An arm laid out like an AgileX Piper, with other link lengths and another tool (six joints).
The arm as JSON. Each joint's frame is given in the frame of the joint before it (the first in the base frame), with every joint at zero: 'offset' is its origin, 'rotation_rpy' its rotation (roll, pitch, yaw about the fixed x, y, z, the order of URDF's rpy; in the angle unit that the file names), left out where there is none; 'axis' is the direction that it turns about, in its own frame. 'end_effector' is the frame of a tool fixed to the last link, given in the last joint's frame.
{
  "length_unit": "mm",
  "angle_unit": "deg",
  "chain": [
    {
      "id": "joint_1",
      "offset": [
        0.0,
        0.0,
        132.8
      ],
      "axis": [
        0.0,
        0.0,
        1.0
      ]
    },
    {
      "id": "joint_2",
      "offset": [
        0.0,
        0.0,
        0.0
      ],
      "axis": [
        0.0,
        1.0,
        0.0
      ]
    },
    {
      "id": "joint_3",
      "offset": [
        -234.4,
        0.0,
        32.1
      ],
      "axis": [
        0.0,
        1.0,
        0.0
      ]
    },
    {
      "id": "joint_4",
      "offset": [
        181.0,
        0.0,
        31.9
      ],
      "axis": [
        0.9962,
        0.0,
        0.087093
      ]
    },
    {
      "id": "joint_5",
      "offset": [
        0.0,
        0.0,
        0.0
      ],
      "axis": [
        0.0,
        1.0,
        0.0
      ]
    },
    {
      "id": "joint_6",
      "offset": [
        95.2,
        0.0,
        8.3
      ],
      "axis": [
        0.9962,
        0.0,
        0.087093
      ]
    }
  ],
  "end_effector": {
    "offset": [
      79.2,
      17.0,
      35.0
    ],
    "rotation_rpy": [
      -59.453,
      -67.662,
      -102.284
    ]
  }
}
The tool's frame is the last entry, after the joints.
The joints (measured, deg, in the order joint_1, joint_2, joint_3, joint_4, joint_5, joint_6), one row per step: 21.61 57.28 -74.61 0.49 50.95 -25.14; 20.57 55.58 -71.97 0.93 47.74 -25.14; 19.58 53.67 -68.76 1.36 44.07 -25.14; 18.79 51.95 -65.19 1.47 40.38 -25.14; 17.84 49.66 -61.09 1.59 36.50 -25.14; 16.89 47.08 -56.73 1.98 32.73 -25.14; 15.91 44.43 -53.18 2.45 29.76 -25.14; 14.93 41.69 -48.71 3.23 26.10 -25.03; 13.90 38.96 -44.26 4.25 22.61 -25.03; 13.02 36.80 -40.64 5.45 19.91 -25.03; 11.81 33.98 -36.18 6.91 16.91 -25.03; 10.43 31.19 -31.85 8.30 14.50 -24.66; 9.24 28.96 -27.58 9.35 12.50 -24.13; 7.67 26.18 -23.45 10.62 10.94 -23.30; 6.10 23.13 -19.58 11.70 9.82 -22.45; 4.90 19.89 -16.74 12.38 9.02 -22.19; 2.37 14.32 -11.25 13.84 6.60 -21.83; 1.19 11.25 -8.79 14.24 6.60 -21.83
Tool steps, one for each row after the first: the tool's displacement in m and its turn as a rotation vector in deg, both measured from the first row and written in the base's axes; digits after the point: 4 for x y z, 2 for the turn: -0.0006 -0.0037 0.0010 1.21 -1.97 -0.91; -0.0017 -0.0075 0.0008 2.43 -4.04 -1.82; -0.0022 -0.0110 -0.0026 3.16 -5.74 -2.65; -0.0045 -0.0156 -0.0066 3.94 -7.67 -3.65; -0.0083 -0.0202 -0.0116 4.91 -9.45 -4.61; -0.0132 -0.0251 -0.0143 5.95 -11.30 -5.59; -0.0178 -0.0296 -0.0203 7.32 -12.89 -6.66; -0.0225 -0.0341 -0.0272 8.73 -14.33 -7.78; -0.0261 -0.0377 -0.0335 10.15 -15.21 -8.80; -0.0309 -0.0428 -0.0421 11.78 -16.19 -10.27; -0.0354 -0.0485 -0.0522 13.50 -16.67 -12.08; -0.0384 -0.0535 -0.0653 14.79 -16.35 -13.83; -0.0426 -0.0597 -0.0774 16.59 -16.21 -16.03; -0.0474 -0.0656 -0.0889 18.25 -16.25 -18.17; -0.0531 -0.0700 -0.0952 19.28 -17.38 -19.52; -0.0611 -0.0788 -0.1074 21.21 -19.86 -22.49; -0.0653 -0.0819 -0.1152 21.55 -20.59 -23.60
